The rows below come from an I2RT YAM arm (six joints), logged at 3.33 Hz.
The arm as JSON. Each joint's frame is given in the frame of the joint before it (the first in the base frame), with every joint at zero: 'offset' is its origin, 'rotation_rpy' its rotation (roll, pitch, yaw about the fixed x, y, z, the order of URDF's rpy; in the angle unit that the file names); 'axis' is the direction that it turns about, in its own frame. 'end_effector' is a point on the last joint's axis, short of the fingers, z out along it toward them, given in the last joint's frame.
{
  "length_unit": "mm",
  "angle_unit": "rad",
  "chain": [
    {
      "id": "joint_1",
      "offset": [
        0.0,
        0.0,
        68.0
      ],
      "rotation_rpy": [
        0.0,
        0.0,
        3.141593
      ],
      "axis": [
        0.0,
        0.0,
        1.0
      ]
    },
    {
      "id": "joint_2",
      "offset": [
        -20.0,
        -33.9,
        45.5
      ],
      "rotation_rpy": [
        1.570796,
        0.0,
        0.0
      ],
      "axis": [
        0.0,
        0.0,
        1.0
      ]
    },
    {
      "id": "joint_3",
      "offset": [
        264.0,
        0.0,
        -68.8
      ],
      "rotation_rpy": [
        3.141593,
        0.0,
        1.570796
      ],
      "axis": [
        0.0,
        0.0,
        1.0
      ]
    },
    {
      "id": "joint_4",
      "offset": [
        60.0,
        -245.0,
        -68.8
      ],
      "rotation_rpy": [
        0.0,
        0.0,
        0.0
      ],
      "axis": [
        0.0,
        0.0,
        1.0
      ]
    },
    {
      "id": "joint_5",
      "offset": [
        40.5,
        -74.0,
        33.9
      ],
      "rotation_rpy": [
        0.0,
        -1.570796,
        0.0
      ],
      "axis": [
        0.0,
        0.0,
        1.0
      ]
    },
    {
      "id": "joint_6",
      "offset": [
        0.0,
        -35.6,
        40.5
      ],
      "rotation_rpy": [
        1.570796,
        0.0,
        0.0
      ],
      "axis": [
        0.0,
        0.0,
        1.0
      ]
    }
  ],
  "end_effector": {
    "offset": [
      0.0,
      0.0,
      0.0
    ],
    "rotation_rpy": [
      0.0,
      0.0,
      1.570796
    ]
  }
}
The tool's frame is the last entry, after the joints.
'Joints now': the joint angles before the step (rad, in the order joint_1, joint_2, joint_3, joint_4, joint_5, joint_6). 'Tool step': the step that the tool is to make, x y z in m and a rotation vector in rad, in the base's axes. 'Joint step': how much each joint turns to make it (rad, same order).
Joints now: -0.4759 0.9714 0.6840 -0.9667 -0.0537 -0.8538
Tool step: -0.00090 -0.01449 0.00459 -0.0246 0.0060 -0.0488
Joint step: -0.0784 0.0257 0.0284 0.0025 0.0138 -0.0358
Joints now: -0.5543 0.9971 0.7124 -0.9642 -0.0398 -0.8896
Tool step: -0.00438 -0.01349 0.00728 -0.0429 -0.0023 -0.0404
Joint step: -0.0782 0.0049 0.0276 0.0018 0.0200 -0.0470
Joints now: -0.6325 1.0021 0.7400 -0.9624 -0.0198 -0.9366
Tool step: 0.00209 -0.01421 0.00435 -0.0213 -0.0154 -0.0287
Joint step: -0.0583 0.0349 0.0293 0.0302 -0.0035 -0.0303
